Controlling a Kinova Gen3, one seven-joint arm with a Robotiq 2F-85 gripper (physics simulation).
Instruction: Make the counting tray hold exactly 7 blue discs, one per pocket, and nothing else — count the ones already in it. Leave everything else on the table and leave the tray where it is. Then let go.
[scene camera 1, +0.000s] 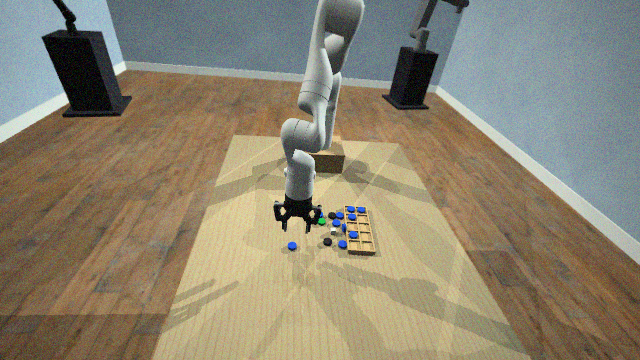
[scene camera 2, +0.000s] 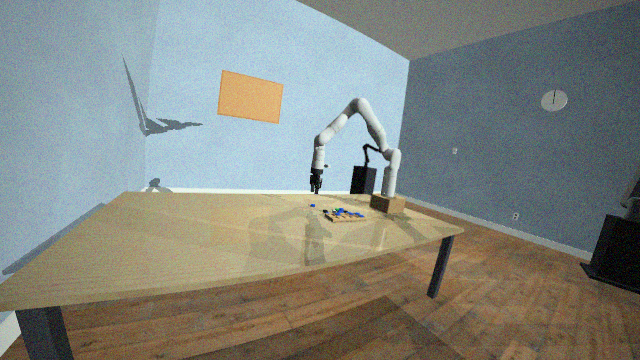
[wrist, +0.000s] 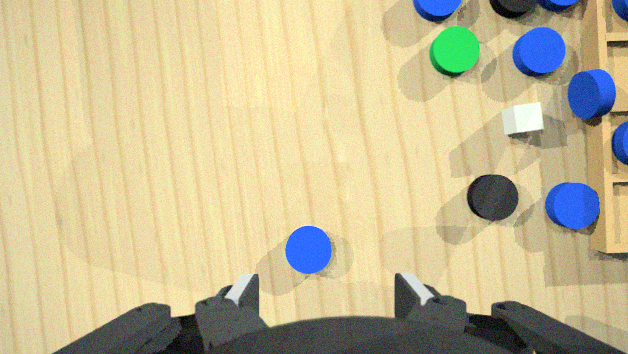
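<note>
The wooden counting tray (scene camera 1: 362, 253) (scene camera 2: 345, 219) (wrist: 601, 165) has two columns of pockets. Blue discs sit in both pockets of its far row and in the left pockets of its second and fourth rows. A lone blue disc (scene camera 1: 292, 246) (scene camera 2: 312, 205) (wrist: 308, 249) lies flat, far left of the tray. My gripper (scene camera 1: 296, 230) (scene camera 2: 315, 191) (wrist: 326, 296) is open and empty, above the table near this disc. A tilted blue disc (scene camera 1: 344, 227) (wrist: 591, 94) leans on the tray's left wall. Another blue disc (scene camera 1: 342, 244) (wrist: 572, 205) lies beside its near left corner.
More blue discs (scene camera 1: 336, 223) (wrist: 539, 50) lie left of the tray, with a green disc (scene camera 1: 322, 221) (wrist: 454, 50), a white cube (scene camera 1: 333, 231) (wrist: 522, 119), a near black disc (scene camera 1: 327, 242) (wrist: 493, 197) and a far black disc (scene camera 1: 332, 215) (wrist: 513, 4).
</note>
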